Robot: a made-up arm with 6 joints.
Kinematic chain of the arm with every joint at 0, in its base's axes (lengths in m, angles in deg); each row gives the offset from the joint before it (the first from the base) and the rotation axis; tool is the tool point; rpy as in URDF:
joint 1: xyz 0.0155 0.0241 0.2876 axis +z
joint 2: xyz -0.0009 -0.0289 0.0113 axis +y
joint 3: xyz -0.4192 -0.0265 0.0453 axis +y
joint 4: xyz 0.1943 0.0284 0.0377 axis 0.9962 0 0.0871
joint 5: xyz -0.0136 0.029 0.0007 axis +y
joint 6: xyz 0.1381 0.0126 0.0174 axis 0.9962 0 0.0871
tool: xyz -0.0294 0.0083 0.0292 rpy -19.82 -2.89 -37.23
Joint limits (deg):
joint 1: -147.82..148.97
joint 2: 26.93..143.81
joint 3: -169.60..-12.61
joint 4: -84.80..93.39
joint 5: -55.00..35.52
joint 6: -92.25..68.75
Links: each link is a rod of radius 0.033 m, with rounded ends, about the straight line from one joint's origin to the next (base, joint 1, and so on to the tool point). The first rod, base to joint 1, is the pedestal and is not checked.
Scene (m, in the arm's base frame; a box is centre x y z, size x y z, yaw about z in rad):
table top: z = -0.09
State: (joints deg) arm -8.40 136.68 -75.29 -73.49 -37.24 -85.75
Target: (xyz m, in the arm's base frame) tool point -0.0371 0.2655 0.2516
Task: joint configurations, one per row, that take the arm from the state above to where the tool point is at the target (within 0.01 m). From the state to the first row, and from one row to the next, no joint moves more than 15 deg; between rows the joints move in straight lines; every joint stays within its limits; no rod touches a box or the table.
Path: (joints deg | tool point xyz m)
1: 5.89 137.70 -68.89 -73.38 -35.88 -85.87 | 0.4404 0.1267 0.2873
2: 20.18 138.72 -62.49 -73.27 -34.52 -86.00 | 0.3746 0.2162 0.2697
3: 34.48 139.74 -56.08 -73.16 -33.16 -86.12 | 0.2912 0.2793 0.2565
4: 48.77 140.75 -49.68 -73.05 -31.80 -86.24 | 0.1999 0.3137 0.2482
5: 63.06 141.77 -43.28 -72.94 -30.44 -86.36 | 0.1098 0.3201 0.2445
6: 77.35 142.79 -36.88 -72.83 -29.08 -86.49 | 0.0289 0.3021 0.2457
7: 91.65 143.81 -30.48 -72.72 -27.72 -86.61 | -0.0371 0.2655 0.2516

